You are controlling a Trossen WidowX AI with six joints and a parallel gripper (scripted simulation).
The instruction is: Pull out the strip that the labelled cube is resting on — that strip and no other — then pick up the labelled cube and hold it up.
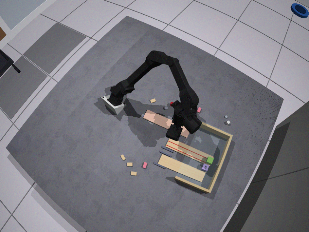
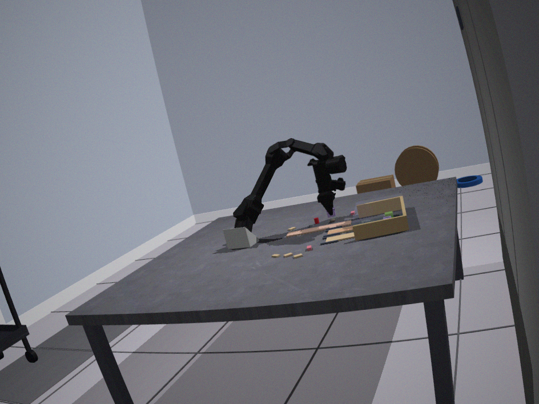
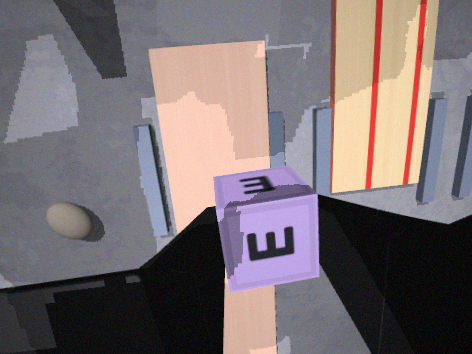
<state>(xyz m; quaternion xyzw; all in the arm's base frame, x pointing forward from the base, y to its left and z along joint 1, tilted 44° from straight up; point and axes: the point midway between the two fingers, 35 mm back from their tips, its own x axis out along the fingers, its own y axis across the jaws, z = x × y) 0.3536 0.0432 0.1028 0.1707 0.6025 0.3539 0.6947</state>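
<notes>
The pebble is 40 mm behind my gripper tip, 90 mm to the left of it and 50 mm below it. The rest, counted from my gripper tip: grey cylinder: 130 mm behind, 60 mm to the left, 50 mm below; red cylinder: 110 mm behind, 100 mm to the left, 40 mm below.
</notes>
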